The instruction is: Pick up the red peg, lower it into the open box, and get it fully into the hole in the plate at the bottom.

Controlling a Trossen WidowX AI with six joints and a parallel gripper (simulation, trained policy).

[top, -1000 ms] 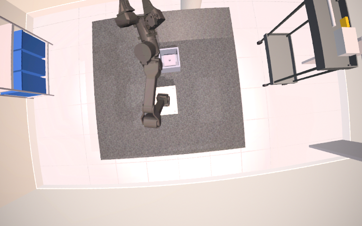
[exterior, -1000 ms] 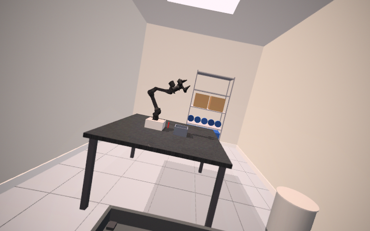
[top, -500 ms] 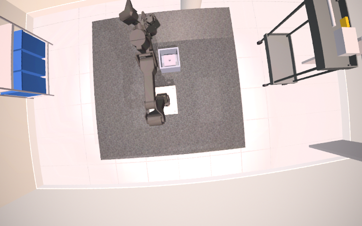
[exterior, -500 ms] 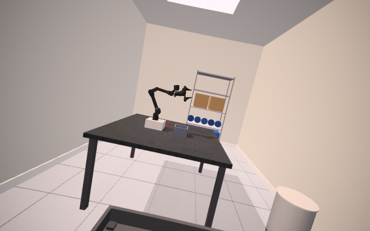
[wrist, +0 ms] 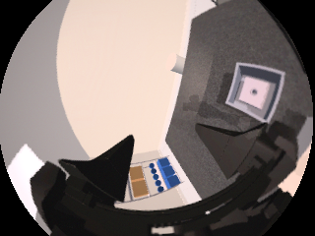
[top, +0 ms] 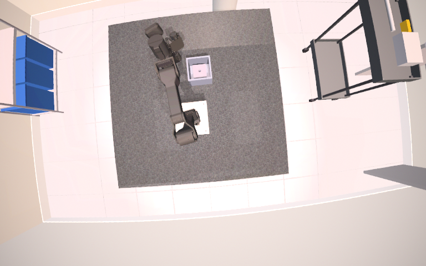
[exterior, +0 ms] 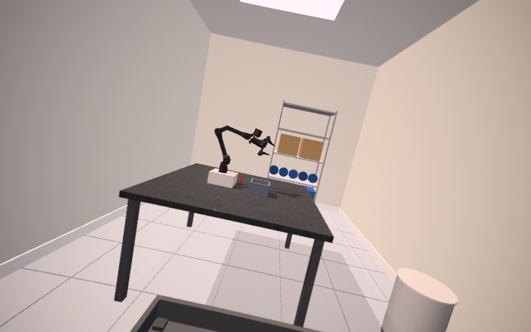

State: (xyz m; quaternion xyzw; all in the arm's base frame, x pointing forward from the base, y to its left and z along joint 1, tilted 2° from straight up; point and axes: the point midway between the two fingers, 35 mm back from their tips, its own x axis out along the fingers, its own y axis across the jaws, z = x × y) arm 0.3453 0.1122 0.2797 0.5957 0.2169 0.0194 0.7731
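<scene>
Right now my gripper tip is 230 mm past the red peg, 10 mm to the right of it and 330 mm above it. Also, from my gripper tip: grey box (20 mm behind, 140 mm to the right, 340 mm below); pale plate (20 mm behind, 140 mm to the right, 320 mm below).
</scene>
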